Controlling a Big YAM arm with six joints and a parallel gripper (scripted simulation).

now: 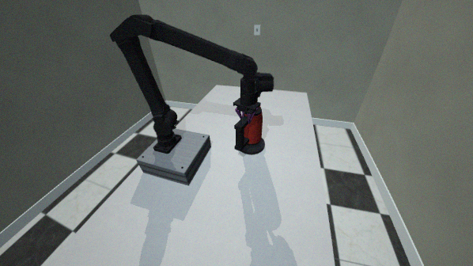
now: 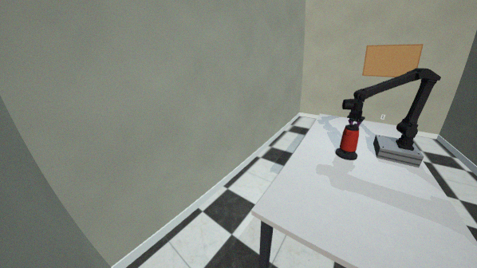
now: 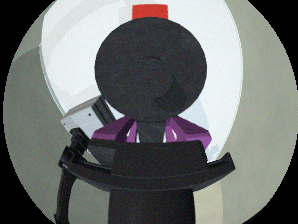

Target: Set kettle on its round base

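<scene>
Right now the red kettle is 50 mm below my hand, 20 mm to the left of it and 10 mm ahead of it. Also, from my hand: round black base (190 mm below, 60 mm to the left, 10 mm ahead).
</scene>
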